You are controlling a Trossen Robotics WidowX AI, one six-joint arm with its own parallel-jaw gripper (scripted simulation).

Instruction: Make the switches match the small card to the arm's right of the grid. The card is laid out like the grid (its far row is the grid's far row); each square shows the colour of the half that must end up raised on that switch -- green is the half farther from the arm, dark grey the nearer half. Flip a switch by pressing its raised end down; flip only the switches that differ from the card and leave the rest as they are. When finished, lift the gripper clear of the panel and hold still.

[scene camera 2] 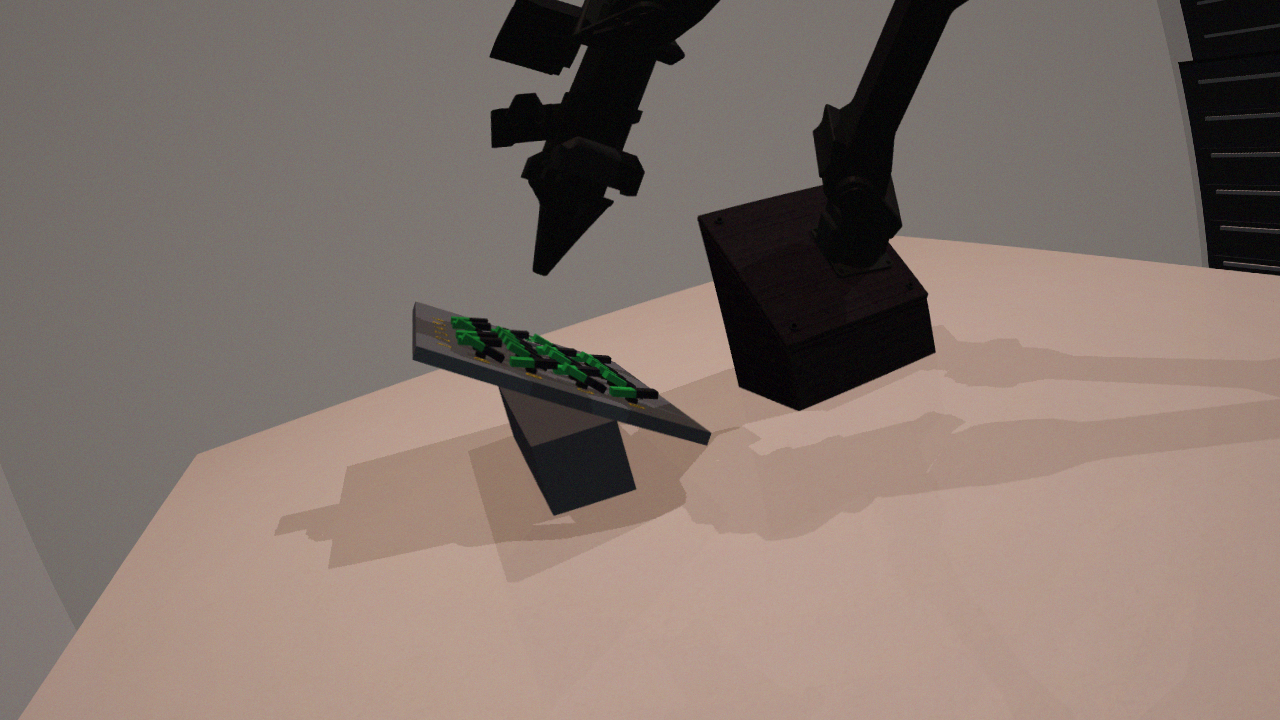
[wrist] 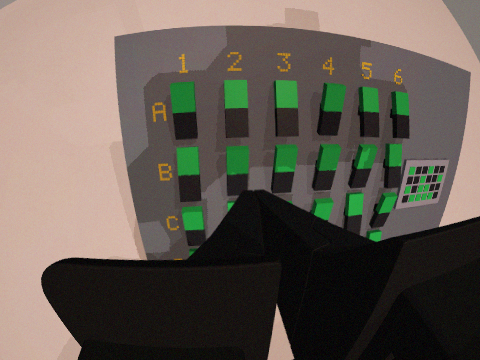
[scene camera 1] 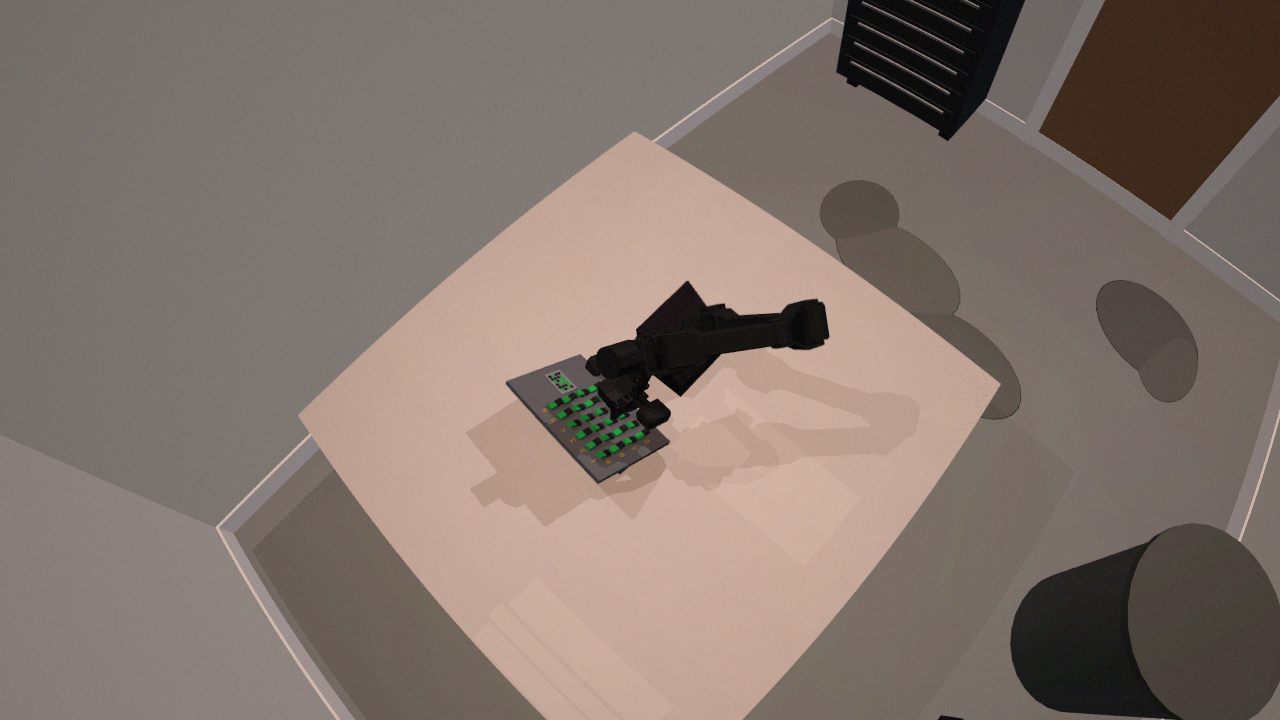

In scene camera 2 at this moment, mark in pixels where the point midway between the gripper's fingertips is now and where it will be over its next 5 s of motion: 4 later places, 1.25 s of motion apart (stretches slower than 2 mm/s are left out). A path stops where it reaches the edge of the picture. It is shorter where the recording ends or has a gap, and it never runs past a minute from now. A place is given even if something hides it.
My gripper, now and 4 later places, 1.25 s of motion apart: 539, 274; 519, 343; 516, 348; 516, 305; 509, 334
